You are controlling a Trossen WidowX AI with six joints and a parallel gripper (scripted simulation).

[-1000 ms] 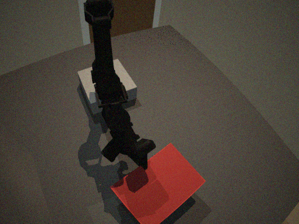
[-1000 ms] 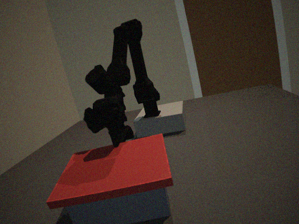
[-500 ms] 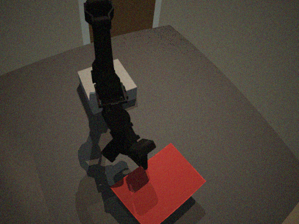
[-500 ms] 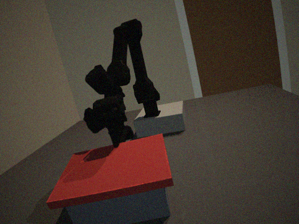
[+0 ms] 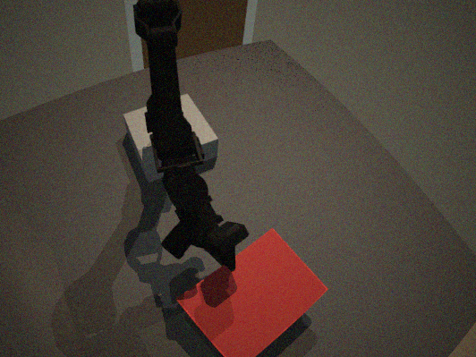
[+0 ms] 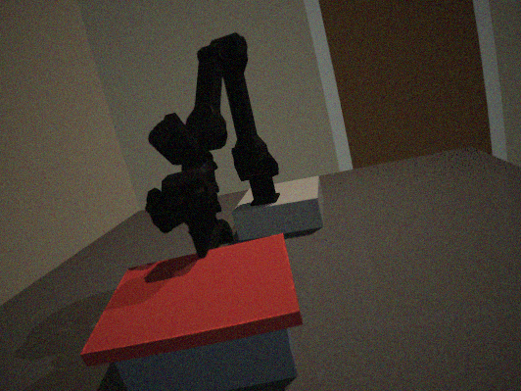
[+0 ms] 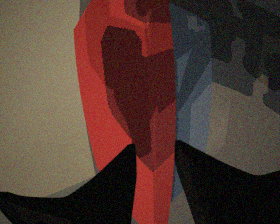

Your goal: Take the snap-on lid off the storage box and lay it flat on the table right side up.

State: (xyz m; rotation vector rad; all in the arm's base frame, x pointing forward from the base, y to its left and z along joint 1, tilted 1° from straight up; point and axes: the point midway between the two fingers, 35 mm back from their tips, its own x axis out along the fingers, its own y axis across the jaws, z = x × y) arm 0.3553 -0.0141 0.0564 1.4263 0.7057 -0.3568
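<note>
My gripper tip is now 7 cm short of the red lid and 2 cm to the right of it. The rest, counted from my gripper tip: grey storage box 7 cm ahead, 6 cm below, 2 cm to the left.
</note>
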